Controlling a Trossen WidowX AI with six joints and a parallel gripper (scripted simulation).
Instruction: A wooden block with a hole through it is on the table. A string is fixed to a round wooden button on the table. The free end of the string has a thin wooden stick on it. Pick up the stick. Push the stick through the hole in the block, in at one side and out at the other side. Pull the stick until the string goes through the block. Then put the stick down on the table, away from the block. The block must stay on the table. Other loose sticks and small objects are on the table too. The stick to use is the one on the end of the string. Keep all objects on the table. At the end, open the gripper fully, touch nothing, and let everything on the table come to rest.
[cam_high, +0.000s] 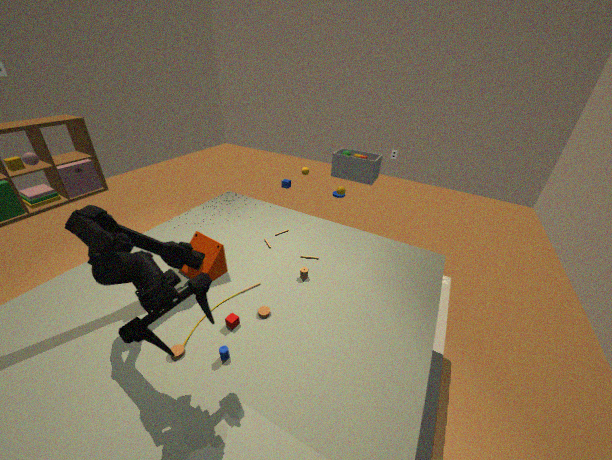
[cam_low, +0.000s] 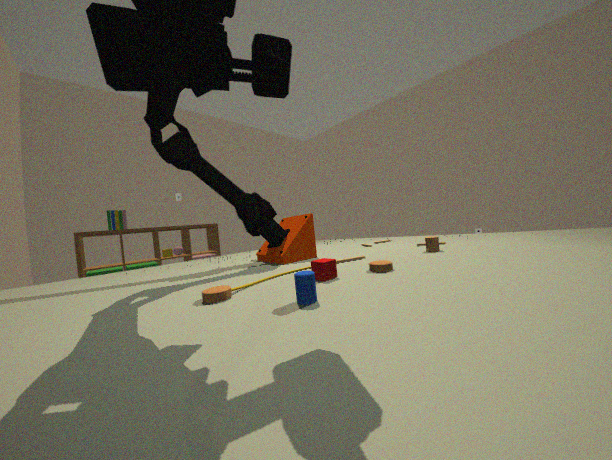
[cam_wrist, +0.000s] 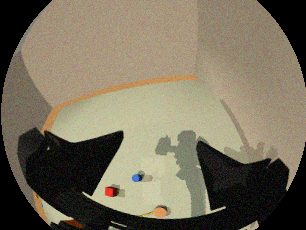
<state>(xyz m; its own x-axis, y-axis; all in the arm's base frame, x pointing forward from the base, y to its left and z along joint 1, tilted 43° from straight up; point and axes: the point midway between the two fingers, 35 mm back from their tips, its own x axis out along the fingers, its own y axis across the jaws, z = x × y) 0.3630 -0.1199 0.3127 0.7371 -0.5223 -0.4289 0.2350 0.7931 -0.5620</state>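
My gripper tip is 100 mm past the red block, 190 mm to the right of it and 210 mm above it. Round my gripper tip: blue cylinder 40 mm behind, 90 mm to the left, 210 mm below; thin wooden stick 160 mm behind, 330 mm to the left, 220 mm below; small wooden cylinder 10 mm behind, 500 mm to the left, 210 mm below.
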